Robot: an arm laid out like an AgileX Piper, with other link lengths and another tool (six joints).
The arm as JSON. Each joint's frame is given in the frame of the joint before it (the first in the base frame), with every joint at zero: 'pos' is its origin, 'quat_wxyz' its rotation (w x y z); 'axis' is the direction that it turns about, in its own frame. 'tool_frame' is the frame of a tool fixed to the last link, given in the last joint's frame.
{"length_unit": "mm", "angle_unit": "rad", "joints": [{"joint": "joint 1", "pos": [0.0, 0.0, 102.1], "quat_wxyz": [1.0, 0.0, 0.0, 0.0], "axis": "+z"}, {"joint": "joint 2", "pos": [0.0, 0.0, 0.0], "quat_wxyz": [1.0, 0.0, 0.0, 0.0], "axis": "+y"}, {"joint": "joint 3", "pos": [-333.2, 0.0, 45.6], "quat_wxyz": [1.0, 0.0, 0.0, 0.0], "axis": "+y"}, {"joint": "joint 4", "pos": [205.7, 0.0, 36.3], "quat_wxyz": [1.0, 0.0, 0.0, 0.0], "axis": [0.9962, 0.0, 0.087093]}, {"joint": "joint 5", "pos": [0.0, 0.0, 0.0], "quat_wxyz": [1.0, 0.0, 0.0, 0.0], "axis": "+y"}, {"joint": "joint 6", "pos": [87.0, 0.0, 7.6], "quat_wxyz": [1.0, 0.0, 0.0, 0.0], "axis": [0.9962, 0.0, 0.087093]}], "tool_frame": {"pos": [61.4, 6.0, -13.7], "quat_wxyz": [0.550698, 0.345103, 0.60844, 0.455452]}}
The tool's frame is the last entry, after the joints.
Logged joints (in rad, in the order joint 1, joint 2, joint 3, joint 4, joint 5, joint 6), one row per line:
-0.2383 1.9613 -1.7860 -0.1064 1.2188 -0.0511
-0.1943 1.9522 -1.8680 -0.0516 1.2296 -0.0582
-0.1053 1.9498 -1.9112 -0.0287 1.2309 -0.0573
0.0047 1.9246 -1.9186 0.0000 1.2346 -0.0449
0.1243 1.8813 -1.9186 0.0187 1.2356 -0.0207
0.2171 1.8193 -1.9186 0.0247 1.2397 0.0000
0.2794 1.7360 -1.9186 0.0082 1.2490 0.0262
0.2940 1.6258 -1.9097 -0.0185 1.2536 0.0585
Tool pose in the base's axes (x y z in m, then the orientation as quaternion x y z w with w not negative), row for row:
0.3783 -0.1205 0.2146 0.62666 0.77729 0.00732 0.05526
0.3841 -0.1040 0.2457 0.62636 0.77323 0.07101 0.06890
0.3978 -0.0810 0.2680 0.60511 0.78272 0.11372 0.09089
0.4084 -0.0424 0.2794 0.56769 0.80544 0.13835 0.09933
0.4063 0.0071 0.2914 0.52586 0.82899 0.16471 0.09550
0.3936 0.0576 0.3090 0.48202 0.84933 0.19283 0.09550
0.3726 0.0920 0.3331 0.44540 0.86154 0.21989 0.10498
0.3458 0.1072 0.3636 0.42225 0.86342 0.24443 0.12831
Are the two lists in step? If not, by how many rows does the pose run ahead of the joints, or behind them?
The pose runs 1 row behind the joints: the pose in row i belongs to the joints in row i - 1.
